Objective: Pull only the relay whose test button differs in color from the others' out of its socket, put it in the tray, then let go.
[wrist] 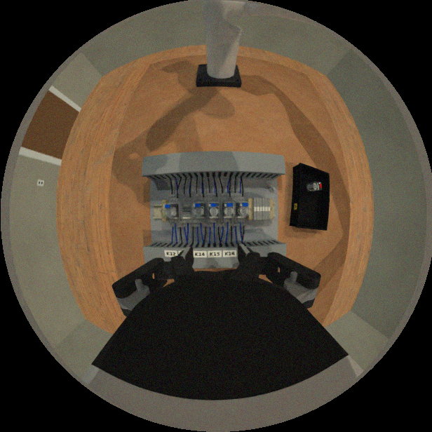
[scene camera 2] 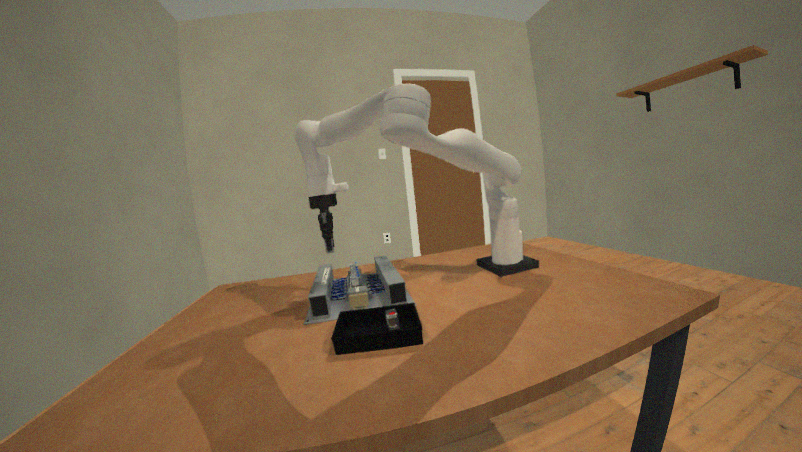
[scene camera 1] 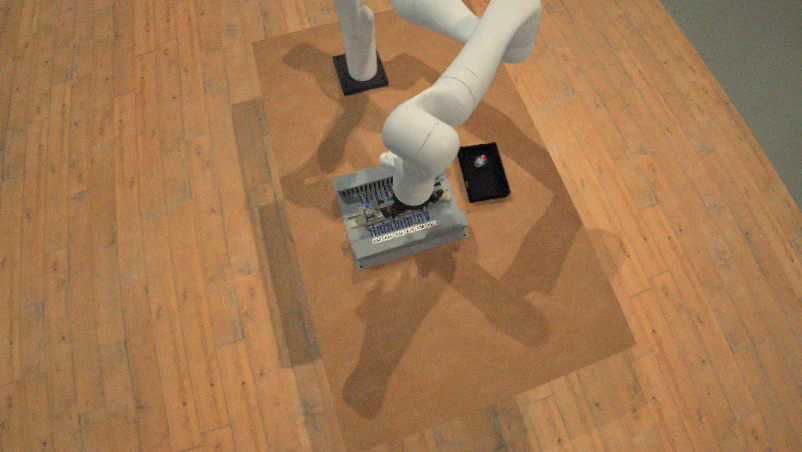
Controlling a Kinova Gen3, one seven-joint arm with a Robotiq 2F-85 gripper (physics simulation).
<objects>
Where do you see a grey panel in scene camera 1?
349, 206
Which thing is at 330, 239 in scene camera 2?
My gripper.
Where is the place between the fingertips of my gripper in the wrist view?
At 215, 252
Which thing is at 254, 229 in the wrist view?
A grey panel.
</objects>
